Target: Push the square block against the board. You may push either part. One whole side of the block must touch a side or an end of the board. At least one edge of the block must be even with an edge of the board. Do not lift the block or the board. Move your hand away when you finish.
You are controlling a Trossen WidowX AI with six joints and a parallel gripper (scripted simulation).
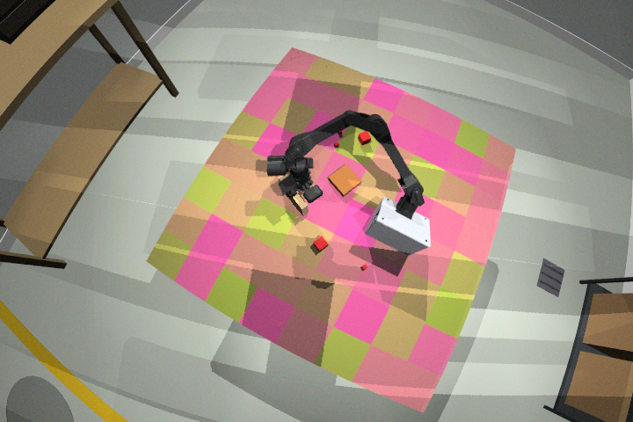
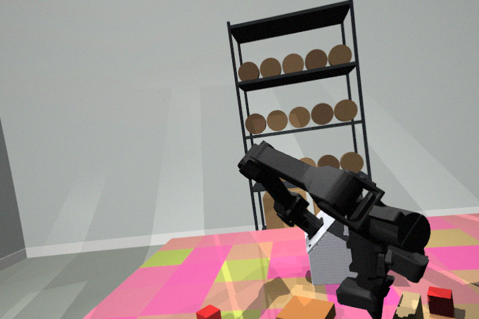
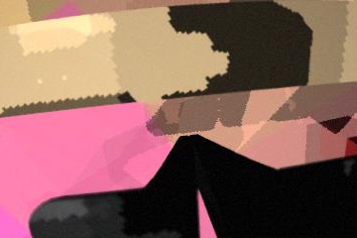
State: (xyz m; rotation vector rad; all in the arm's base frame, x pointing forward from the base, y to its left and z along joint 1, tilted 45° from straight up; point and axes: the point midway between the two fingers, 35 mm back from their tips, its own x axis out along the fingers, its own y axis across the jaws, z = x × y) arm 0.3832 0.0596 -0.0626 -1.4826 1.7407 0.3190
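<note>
The tan board is 40 mm to the left of my gripper tip, 30 mm below it and 20 mm ahead of it. Round my gripper tip: square block: 130 mm to the right, 120 mm behind, 60 mm below.
</note>
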